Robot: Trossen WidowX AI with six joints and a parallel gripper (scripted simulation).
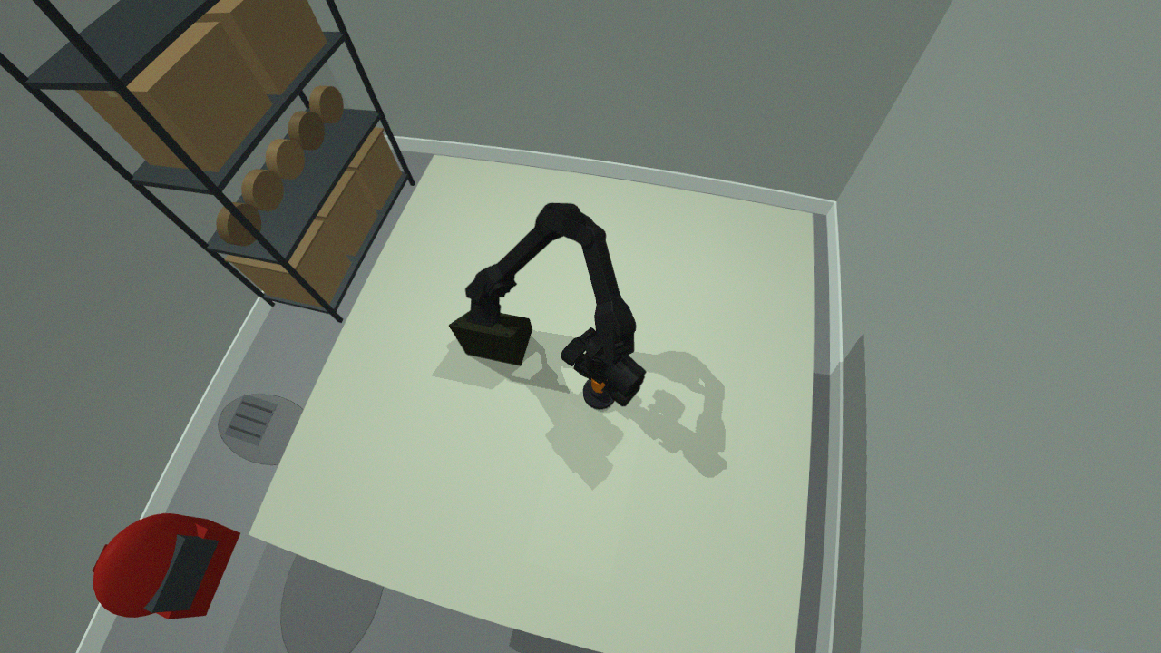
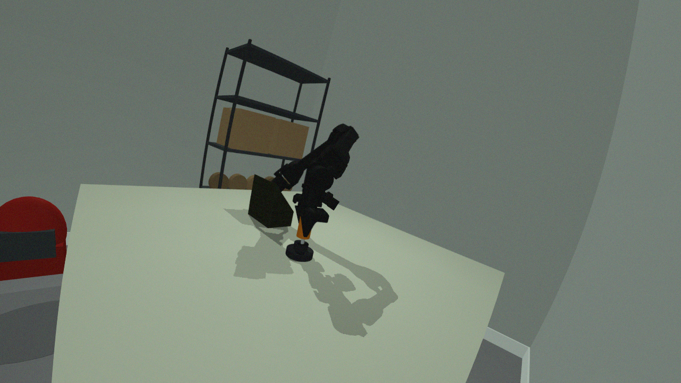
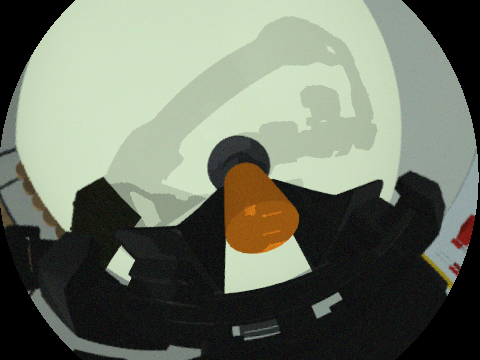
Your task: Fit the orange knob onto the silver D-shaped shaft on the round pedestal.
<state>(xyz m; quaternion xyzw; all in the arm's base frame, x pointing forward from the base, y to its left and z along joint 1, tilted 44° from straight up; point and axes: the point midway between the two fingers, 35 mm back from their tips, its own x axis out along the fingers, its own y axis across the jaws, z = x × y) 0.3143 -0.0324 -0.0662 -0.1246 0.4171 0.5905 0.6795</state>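
My gripper tip is 4 cm above the round black pedestal. Round my gripper tip: orange knob 3 cm above.
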